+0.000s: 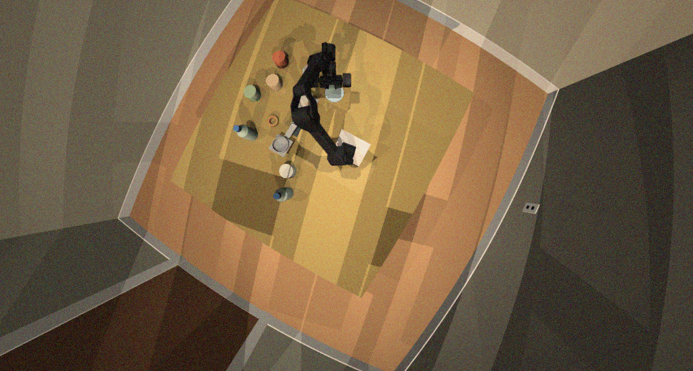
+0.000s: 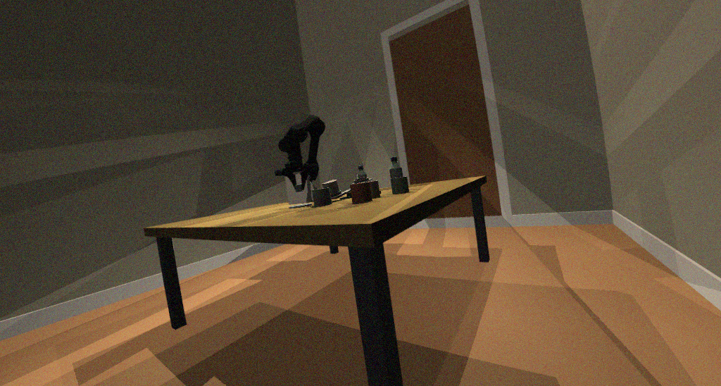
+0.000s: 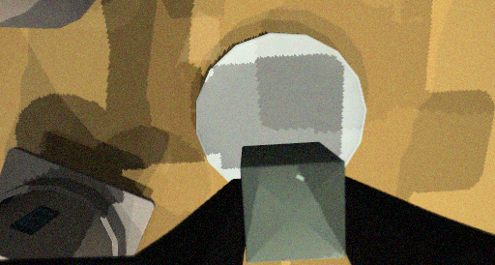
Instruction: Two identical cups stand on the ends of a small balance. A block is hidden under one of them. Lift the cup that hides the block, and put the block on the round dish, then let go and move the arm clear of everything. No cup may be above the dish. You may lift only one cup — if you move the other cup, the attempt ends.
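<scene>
My gripper tip is 1 cm to the left of the round light-blue dish and 7 cm above it. From my gripper tip the other things lie so: cup (6 cm ahead, 48 cm to the left, 4 cm below); then red cylinder (32 cm ahead, 8 cm to the right, 4 cm below).
</scene>
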